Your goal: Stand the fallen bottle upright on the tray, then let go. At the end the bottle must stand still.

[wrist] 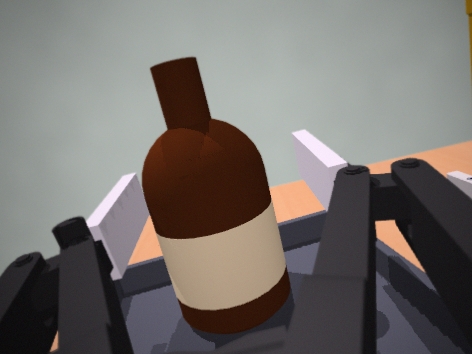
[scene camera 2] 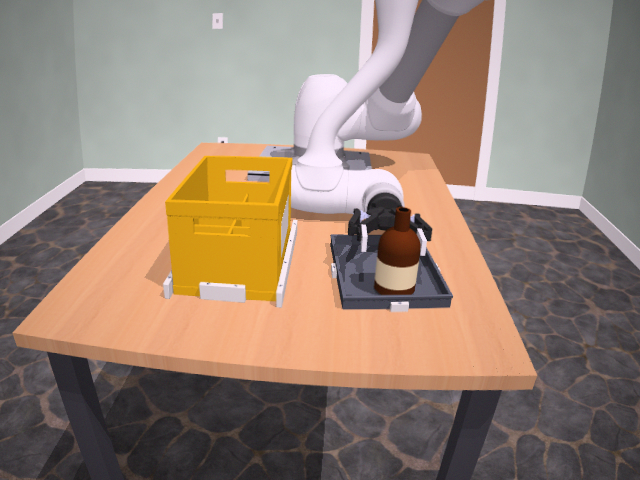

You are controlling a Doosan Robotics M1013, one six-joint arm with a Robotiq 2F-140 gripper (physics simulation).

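Places are measured from the arm's base along level axes (x ahead, y left, z up), in millimetres.
Pixels of known places: gripper, fingertip midpoint: (wrist: 219,173) (scene camera 2: 394,246).
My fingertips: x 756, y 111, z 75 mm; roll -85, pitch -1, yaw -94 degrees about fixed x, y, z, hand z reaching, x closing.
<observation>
Ahead of a thing's pixels: the offset from my fingertips to its top centre. "spot": to the spot under its first point. Level surfaces: height alone.
The brown bottle @(1 mm back, 9 mm left, 68 mm up) (scene camera 2: 397,253) (wrist: 220,225) with a cream label stands about upright on the dark grey tray @(71 mm back, 3 mm left, 67 mm down) (scene camera 2: 339,276) (wrist: 305,235), base down, near the tray's front edge. It leans left in the wrist view, where the tray's far edge slopes as well. Whether it is still cannot be told. My gripper (scene camera 2: 393,241) (wrist: 219,173) is open, with its white finger pads on either side of the bottle and nothing held. In the wrist view, a wide gap shows between bottle and right pad, and a narrow one at the left pad.
A tall yellow crate @(106 mm back, 281 mm right, 83 mm up) (scene camera 2: 224,263) stands on the wooden table @(92 mm down) (scene camera 2: 258,341), left of the tray. White blocks line the crate's base, and small white blocks @(spot: 63 mm ahead, 8 mm left, 81 mm down) (scene camera 2: 399,306) sit against the tray's sides. The arm reaches in from behind the tray.
</observation>
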